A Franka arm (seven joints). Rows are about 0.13 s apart.
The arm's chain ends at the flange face. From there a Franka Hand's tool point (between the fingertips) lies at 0.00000 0.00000 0.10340 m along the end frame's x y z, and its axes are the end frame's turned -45 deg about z.
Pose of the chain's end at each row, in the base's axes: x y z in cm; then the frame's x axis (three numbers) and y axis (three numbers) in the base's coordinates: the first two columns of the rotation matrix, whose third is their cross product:
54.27 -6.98 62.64 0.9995 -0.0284 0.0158 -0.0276 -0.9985 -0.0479
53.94 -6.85 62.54 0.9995 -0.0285 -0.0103 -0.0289 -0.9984 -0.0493
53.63 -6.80 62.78 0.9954 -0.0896 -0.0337 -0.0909 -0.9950 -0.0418
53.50 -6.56 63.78 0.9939 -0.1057 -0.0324 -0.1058 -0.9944 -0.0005
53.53 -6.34 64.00 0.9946 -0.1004 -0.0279 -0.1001 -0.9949 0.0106
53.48 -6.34 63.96 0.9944 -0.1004 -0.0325 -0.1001 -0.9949 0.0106
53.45 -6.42 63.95 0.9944 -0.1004 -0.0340 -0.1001 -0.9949 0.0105
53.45 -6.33 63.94 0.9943 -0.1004 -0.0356 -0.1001 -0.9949 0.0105
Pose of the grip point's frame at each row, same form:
54.45 -6.49 52.31 0.7263 0.6860 0.0450 0.6872 -0.7261 -0.0227
53.85 -6.34 52.21 0.7272 0.6858 0.0276 0.6863 -0.7261 -0.0421
53.32 -6.34 52.45 0.7681 0.6402 0.0057 0.6396 -0.7669 -0.0534
53.17 -6.52 53.44 0.7776 0.6284 -0.0226 0.6280 -0.7779 -0.0233
53.23 -6.42 53.66 0.7741 0.6325 -0.0272 0.6325 -0.7745 -0.0122
53.13 -6.42 53.63 0.7739 0.6325 -0.0305 0.6324 -0.7745 -0.0155
53.09 -6.49 53.62 0.7739 0.6325 -0.0315 0.6324 -0.7745 -0.0166
53.07 -6.40 53.61 0.7739 0.6325 -0.0326 0.6323 -0.7745 -0.0177

